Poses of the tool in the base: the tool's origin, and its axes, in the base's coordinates. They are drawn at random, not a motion.
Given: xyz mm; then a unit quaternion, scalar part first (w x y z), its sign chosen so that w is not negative.
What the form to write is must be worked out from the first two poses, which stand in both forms.
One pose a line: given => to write
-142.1 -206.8 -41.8 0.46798 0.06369 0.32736 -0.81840 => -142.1 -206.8 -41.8 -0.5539 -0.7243 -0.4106 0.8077 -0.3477 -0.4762
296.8 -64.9 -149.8 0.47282 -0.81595 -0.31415 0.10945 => 296.8 -64.9 -149.8 0.7787 0.6162 0.1185 0.4092 -0.3555 -0.8404
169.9 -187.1 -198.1 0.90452 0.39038 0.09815 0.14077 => 169.9 -187.1 -198.1 0.9411 0.3313 -0.0676 -0.1780 0.6556 0.7338
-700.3 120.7 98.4 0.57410 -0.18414 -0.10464 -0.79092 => -700.3 120.7 98.4 -0.2730 -0.8696 0.4114 0.9467 -0.3189 -0.0459
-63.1 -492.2 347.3 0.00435 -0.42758 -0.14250 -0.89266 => -63.1 -492.2 347.3 -0.6343 0.1141 0.7646 0.1296 -0.9593 0.2507
